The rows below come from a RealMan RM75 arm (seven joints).
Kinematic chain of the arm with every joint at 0, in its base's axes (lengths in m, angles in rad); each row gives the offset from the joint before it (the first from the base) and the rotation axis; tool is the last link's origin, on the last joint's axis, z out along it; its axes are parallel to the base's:
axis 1: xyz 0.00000 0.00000 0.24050 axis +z
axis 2: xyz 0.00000 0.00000 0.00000 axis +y
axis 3: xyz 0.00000 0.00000 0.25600 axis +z
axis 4: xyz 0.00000 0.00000 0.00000 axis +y
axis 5: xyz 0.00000 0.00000 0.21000 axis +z
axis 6: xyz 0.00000 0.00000 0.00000 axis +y
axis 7: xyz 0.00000 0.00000 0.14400 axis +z
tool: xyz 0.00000 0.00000 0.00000
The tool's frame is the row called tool.
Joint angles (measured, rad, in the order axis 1, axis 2, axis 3, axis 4, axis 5, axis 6, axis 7), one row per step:
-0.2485 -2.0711 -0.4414 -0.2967 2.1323 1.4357 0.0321
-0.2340 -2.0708 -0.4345 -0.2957 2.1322 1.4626 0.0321
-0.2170 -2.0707 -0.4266 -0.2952 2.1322 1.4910 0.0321
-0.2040 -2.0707 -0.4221 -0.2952 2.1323 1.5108 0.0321
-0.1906 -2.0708 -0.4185 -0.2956 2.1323 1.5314 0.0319
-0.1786 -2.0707 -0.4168 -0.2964 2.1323 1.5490 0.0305
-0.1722 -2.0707 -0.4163 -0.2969 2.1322 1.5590 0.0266
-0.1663 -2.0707 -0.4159 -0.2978 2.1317 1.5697 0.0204
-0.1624 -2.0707 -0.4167 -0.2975 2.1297 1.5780 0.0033
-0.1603 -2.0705 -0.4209 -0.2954 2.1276 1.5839 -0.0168
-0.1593 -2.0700 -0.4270 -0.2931 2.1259 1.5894 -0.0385
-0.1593 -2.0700 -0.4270 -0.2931 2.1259 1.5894 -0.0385
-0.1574 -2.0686 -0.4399 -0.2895 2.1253 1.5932 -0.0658
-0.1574 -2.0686 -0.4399 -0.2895 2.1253 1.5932 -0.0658
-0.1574 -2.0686 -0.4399 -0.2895 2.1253 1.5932 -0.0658
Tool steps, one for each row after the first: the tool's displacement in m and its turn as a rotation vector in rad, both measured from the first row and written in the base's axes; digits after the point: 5 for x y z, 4 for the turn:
-0.00077 -0.00582 0.00183 0.0111 -0.0053 -0.0078
-0.00169 -0.01260 0.00355 0.0221 -0.0115 -0.0149
-0.00250 -0.01763 0.00484 0.0306 -0.0164 -0.0185
-0.00321 -0.02275 0.00629 0.0405 -0.0223 -0.0218
-0.00395 -0.02717 0.00777 0.0498 -0.0288 -0.0234
-0.00427 -0.02952 0.00866 0.0545 -0.0356 -0.0243
-0.00436 -0.03170 0.00965 0.0593 -0.0452 -0.0259
-0.00471 -0.03307 0.01083 0.0608 -0.0636 -0.0250
-0.00555 -0.03358 0.01248 0.0628 -0.0828 -0.0220
-0.00640 -0.03360 0.01444 0.0654 -0.1030 -0.0192
-0.00640 -0.03360 0.01444 0.0654 -0.1030 -0.0192
-0.00847 -0.03338 0.01754 0.0706 -0.1264 -0.0116
-0.00847 -0.03338 0.01754 0.0706 -0.1264 -0.0116
-0.00847 -0.03338 0.01754 0.0706 -0.1264 -0.0116

